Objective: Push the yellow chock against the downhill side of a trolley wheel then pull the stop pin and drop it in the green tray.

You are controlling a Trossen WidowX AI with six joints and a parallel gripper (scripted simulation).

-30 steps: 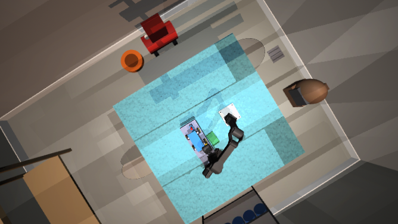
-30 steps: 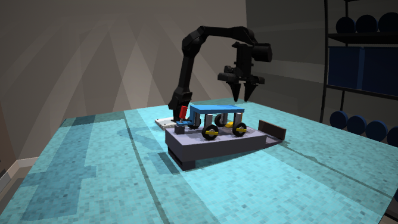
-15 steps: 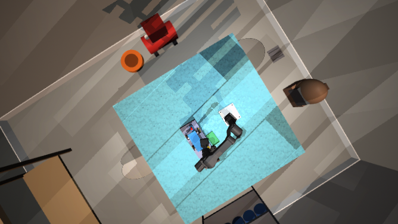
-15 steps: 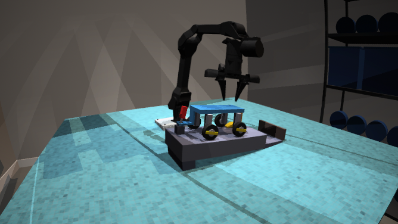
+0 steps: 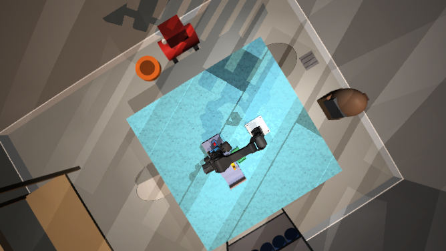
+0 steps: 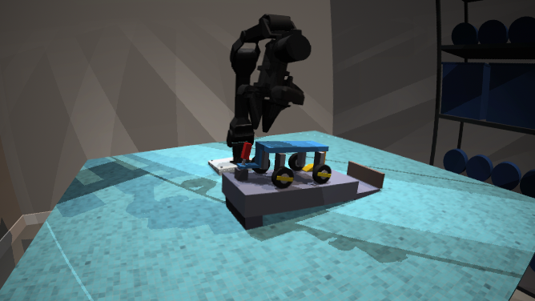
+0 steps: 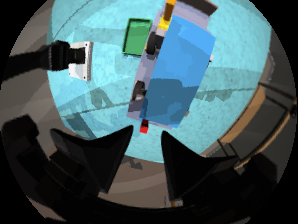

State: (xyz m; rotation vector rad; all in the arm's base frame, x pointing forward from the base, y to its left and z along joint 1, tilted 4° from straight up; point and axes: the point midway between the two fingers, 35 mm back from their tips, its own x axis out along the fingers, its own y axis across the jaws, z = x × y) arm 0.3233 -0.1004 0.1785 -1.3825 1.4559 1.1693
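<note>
The red-headed stop pin is 1 cm behind my gripper tip, 4 cm to the right of it and 6 cm below it. Also, from my gripper tip: blue-topped trolley: 3 cm ahead, 7 cm to the left, 8 cm below; then yellow chock: 1 cm behind, 18 cm to the left, 11 cm below; then grey ramp: 3 cm ahead, 7 cm to the left, 14 cm below.
</note>
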